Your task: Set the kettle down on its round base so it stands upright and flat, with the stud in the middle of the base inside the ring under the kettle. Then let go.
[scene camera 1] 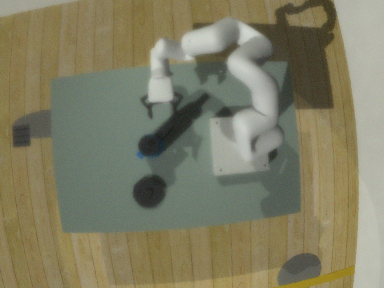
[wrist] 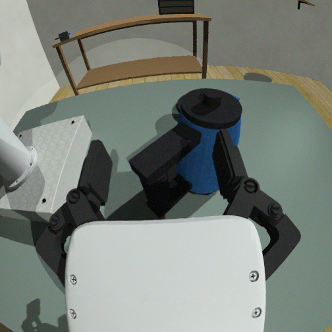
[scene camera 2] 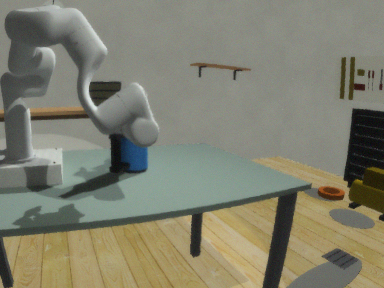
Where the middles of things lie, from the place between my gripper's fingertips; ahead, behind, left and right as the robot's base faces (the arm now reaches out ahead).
Scene:
Right now my hand is 50 mm short of the blue kettle (scene camera 2: 125,156), 100 mm to the right of it and 110 mm above it. The rest, counted from my hand: round black base (scene camera 1: 148,192) (90 mm ahead, 340 mm to the left, 200 mm below).

